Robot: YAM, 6 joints.
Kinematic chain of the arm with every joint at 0, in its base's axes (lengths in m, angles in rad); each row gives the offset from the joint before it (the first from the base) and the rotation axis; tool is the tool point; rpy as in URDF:
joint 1: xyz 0 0 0.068 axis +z
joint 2: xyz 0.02 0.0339 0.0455 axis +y
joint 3: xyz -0.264 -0.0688 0 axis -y
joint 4: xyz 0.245 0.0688 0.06 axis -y
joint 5: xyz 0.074 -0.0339 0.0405 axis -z
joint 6: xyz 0.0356 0 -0.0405 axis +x
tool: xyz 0 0 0 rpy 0 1.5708 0
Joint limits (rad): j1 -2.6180..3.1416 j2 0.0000..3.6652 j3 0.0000..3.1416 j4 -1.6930..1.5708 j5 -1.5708..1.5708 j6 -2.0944..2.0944
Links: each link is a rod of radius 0.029 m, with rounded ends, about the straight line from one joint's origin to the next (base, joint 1, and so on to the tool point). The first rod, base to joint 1, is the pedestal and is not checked.
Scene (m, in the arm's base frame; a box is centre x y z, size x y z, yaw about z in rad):
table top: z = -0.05
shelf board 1: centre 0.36 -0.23 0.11 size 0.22 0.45 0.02 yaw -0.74
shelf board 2: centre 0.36 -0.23 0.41 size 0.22 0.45 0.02 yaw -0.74
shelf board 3: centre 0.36 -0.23 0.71 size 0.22 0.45 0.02 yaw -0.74
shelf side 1: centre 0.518 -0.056 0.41 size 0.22 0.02 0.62 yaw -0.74
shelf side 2: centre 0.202 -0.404 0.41 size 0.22 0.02 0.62 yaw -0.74
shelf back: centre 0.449 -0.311 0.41 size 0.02 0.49 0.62 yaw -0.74
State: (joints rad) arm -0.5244 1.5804 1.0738 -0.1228 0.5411 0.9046
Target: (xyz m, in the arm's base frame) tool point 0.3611 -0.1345 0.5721
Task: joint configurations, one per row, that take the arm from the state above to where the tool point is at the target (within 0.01 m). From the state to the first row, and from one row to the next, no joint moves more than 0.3 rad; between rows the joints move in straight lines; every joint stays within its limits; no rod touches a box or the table.
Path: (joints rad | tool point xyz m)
1: -0.4664 1.3718 0.9412 -0.2339 0.5495 0.9046 | 0.2575 -0.1505 0.2602
2: -0.4084 1.1631 0.8087 -0.3451 0.5580 0.9046 | 0.2180 -0.1149 0.2600
3: -0.3504 0.9545 0.6761 -0.4562 0.5664 0.9046 | 0.1782 -0.0855 0.2496
4: -0.2877 1.0552 0.9505 -0.3333 0.5248 0.9046 | 0.2200 -0.0837 0.3328
5: -0.2250 1.1558 1.2249 -0.2104 0.4832 0.9046 | 0.2481 -0.0738 0.4170
6: -0.1624 1.2565 1.4992 -0.0874 0.4416 0.9046 | 0.2607 -0.0581 0.4981
7: -0.0997 1.3572 1.7736 0.0355 0.3999 0.9046 | 0.2572 -0.0397 0.5721
8: -0.2111 1.5966 1.9883 0.1311 0.3889 0.9046 | 0.3130 -0.0809 0.5798
9: -0.3225 1.8360 2.2030 0.2267 0.3778 0.9046 | 0.3611 -0.1345 0.5721

